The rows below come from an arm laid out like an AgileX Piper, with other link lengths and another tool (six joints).
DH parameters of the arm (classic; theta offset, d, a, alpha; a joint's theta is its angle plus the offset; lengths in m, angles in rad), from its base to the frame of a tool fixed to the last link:
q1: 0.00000 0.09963 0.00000 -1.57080
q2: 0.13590 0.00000 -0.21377 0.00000
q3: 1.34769 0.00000 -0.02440 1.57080
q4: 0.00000 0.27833 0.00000 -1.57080
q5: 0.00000 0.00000 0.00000 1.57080
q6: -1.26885 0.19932 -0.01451 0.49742
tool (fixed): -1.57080 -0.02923 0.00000 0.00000
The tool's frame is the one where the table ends.
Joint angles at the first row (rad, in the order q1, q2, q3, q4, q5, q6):
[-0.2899, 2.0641, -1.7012, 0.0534, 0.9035, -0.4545]
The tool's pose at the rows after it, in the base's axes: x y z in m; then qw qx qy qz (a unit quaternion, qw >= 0):
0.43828 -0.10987 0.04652 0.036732 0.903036 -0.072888 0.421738
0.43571 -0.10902 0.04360 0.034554 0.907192 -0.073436 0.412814
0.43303 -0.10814 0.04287 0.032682 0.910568 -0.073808 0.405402
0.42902 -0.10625 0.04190 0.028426 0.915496 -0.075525 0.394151
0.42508 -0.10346 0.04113 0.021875 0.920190 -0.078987 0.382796
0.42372 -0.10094 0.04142 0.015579 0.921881 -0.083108 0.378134
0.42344 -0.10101 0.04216 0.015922 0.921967 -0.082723 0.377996
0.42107 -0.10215 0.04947 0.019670 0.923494 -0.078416 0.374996
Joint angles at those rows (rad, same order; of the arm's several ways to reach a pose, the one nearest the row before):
[-0.2899, 2.0831, -1.7035, 0.0534, 0.9045, -0.4545]
[-0.2899, 2.0887, -1.7045, 0.0534, 0.9201, -0.4545]
[-0.2899, 2.0887, -1.7045, 0.0534, 0.9368, -0.4546]
[-0.2900, 2.0887, -1.7045, 0.0570, 0.9628, -0.4546]
[-0.2900, 2.0887, -1.7045, 0.0663, 0.9900, -0.4546]
[-0.2899, 2.0887, -1.7060, 0.0790, 1.0043, -0.4546]
[-0.2899, 2.0868, -1.7060, 0.0779, 1.0063, -0.4545]
[-0.2899, 2.0735, -1.7147, 0.0655, 1.0327, -0.4545]

